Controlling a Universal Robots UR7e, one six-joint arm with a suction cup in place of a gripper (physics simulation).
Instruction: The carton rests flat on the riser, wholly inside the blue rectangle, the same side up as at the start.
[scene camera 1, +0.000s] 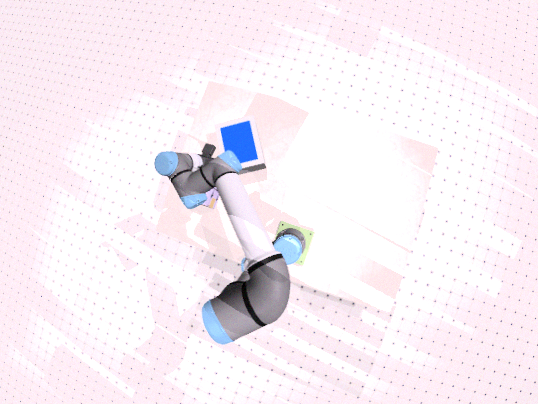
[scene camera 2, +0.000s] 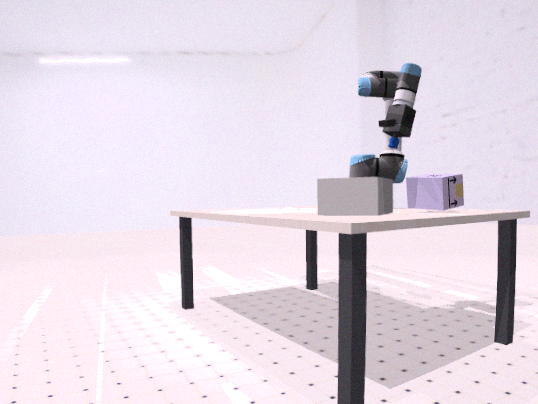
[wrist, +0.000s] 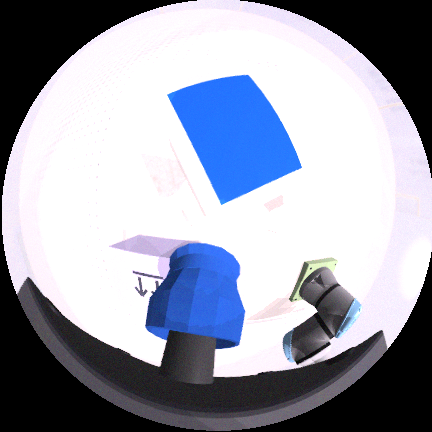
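Where they show: hand at its tool point: (scene camera 2: 392, 147) (wrist: 203, 271); arm's base at its link origin: (wrist: 314, 282).
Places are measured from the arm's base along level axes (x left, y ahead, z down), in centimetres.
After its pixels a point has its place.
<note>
The lavender carton (scene camera 1: 212, 198) {y 9.5, x 43.0, z -6.7 cm} (scene camera 2: 434, 192) {y 17.6, x 55.0, z -4.2 cm} (wrist: 150, 245) {y 17.7, x 51.7, z -5.3 cm} is on its side at table level beside the riser, slightly tilted in scene camera 2, its printed arrows pointing sideways. The arm hides part of it in scene camera 1. The grey riser (scene camera 1: 255, 168) {y 30.4, x 28.1, z -2.3 cm} (scene camera 2: 350, 196) {y 49.0, x 45.8, z -3.2 cm} stands on the table. The blue rectangle (scene camera 1: 239, 141) {y 39.7, x 38.3, z -9.2 cm} (wrist: 235, 137) {y 36.2, x 38.6, z -9.2 cm} on its top bears no carton. My gripper, a blue suction cup (scene camera 2: 394, 143) (wrist: 205, 255), is open and holds nothing. It hangs above the riser's height, apart from the carton. The arm hides the cup in scene camera 1.
The table (scene camera 2: 270, 218) {y 72.7, x 36.0, z 3.1 cm} carries the riser and carton. The arm's green base plate (scene camera 1: 308, 240) {y 4.1, x -8.0, z -0.8 cm} (wrist: 320, 263) {y 8.8, x 1.7, z -0.1 cm} is across from the riser. The arm's forearm (scene camera 1: 245, 215) {y 9.3, x 15.8, z -55.5 cm} reaches over the table near the carton.
</note>
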